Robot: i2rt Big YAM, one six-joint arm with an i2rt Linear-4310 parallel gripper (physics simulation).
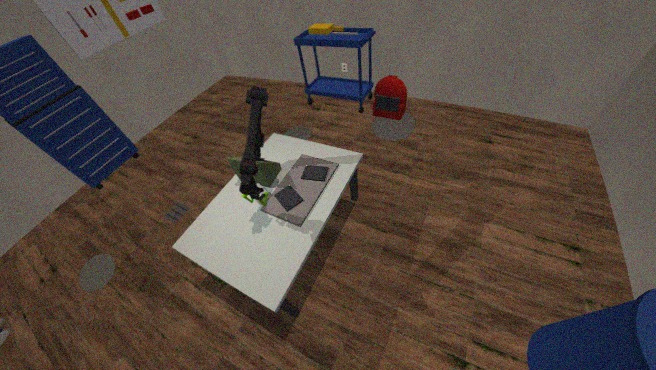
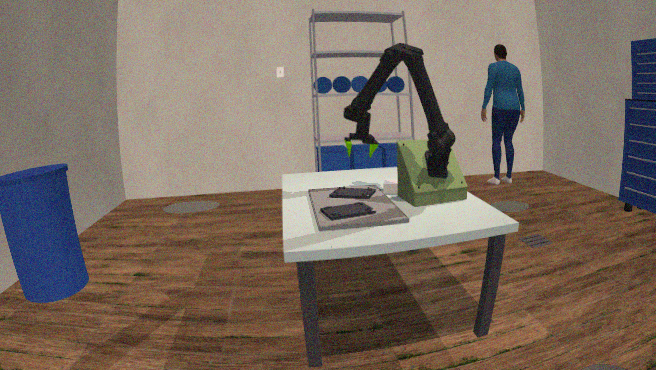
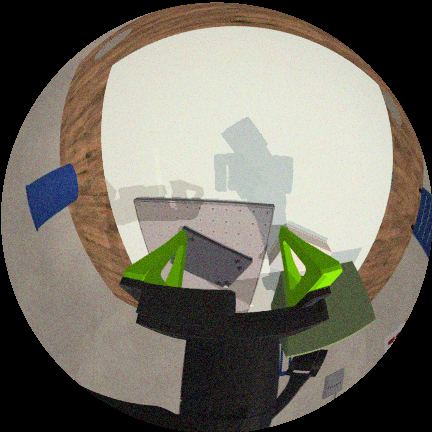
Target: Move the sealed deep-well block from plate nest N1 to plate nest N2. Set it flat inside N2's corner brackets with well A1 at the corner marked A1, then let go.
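Frame: origin at the arm's base, x ahead, y left, z up, level; centimetres.
Where they show: gripper, fingertip midpoint: (image 1: 258, 203) (image 2: 359, 157) (image 3: 232, 232); arm's base, origin of the base link: (image 2: 435, 165) (image 3: 321, 323).
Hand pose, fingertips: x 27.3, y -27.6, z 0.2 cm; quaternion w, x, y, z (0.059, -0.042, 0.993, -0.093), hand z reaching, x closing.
Observation:
Each offset is from my fingertips to the top centre of the thing. Level surfaces: height alone.
A pale, pinkish block {dx -14.9, dy +11.6, dz -9.6 cm} (image 2: 390, 188) (image 3: 315, 242), apparently the deep-well block, lies on the white table beside the board, near the green base; its lid and well A1 cannot be made out. Two dark plate nests stand on the grey-pink board (image 1: 306, 216) (image 2: 400, 218) (image 3: 150, 212): one nest {dx +5.6, dy +16.7, dz -10.3 cm} (image 1: 288, 198) (image 2: 353, 192) (image 3: 212, 257) is turned at an angle, the other nest {dx +11.0, dy +41.1, dz -10.7 cm} (image 1: 315, 173) (image 2: 347, 210) lies farther along. I see no block on either; their labels are unreadable. My gripper (image 1: 256, 201) (image 2: 360, 156) (image 3: 232, 232) is open and empty, above the table near the board.
The green wedge-shaped base (image 1: 270, 172) (image 2: 425, 192) (image 3: 330, 310) carries the arm at the edge of the white table {dz -13.8 cm} (image 1: 235, 250) (image 2: 480, 220) (image 3: 320, 100). A person (image 2: 506, 90), a shelf unit (image 2: 314, 115) and a blue bin (image 2: 42, 235) stand away from the table.

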